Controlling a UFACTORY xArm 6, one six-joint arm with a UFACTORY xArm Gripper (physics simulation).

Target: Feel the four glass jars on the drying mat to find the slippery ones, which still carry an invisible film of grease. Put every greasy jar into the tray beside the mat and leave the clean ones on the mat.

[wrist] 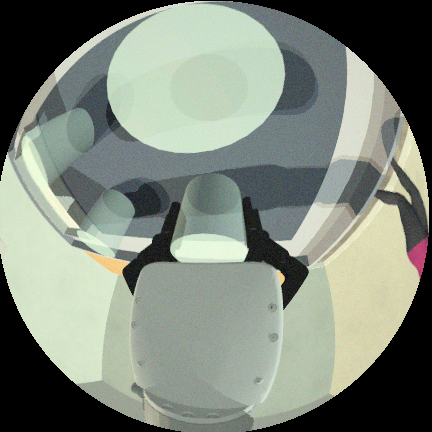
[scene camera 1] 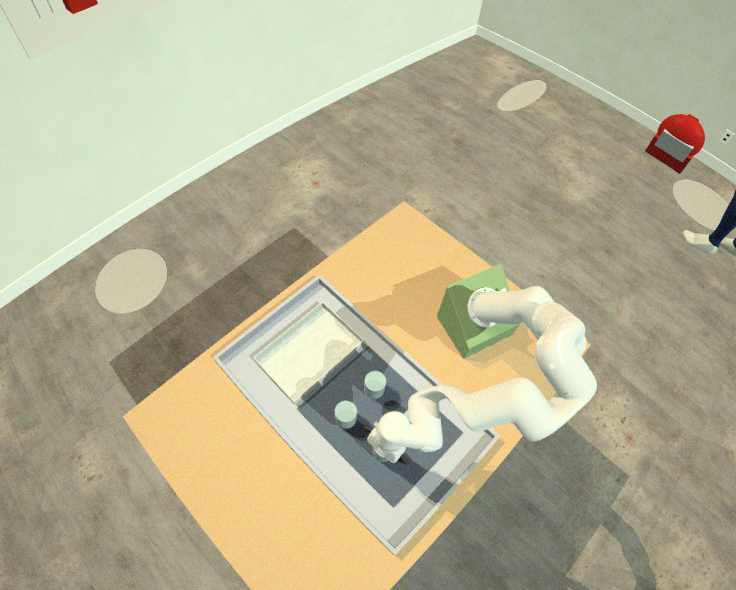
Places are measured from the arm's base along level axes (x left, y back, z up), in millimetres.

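Where they show: gripper, fingertip midpoint: [wrist: 211, 208]; arm's base, link origin: [scene camera 1: 484, 307].
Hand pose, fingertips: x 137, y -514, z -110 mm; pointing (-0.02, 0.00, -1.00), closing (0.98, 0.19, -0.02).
Note:
Each offset is from my fingertips to the top centre of the thing. Level surfaces: height alone.
Four pale translucent glass jars stand on the dark mat @[dz -20 mm] [scene camera 1: 393, 488] [wrist: 310, 145]. One jar @[dx -170, dy +99, dz +54 mm] [scene camera 1: 374, 385] [wrist: 60, 145] and another jar @[dx -148, dy -28, dz +54 mm] [scene camera 1: 345, 414] [wrist: 111, 220] stand at the tray side. A third jar @[dx -11, dy +115, dz +54 mm] [wrist: 195, 80] looms large at the top of the wrist view; the arm mostly covers it in the scene view. My gripper [scene camera 1: 385, 443] [wrist: 211, 208] is shut on the fourth jar @[dx +0, dy +0, dz +55 mm] [wrist: 210, 220], with one black finger against each side. This jar is upright; whether its base touches the mat I cannot tell. The cream tray @[dx -395, dy +7, dz +7 mm] [scene camera 1: 301, 356] holds no jar.
A raised light grey border [scene camera 1: 316, 457] surrounds the mat and tray on the orange table @[dz -24 mm] [scene camera 1: 202, 442]. The arm rises from a green block [scene camera 1: 453, 319] at the right and passes over the border. A person in pink [wrist: 422, 257] shows at the wrist view's right edge.

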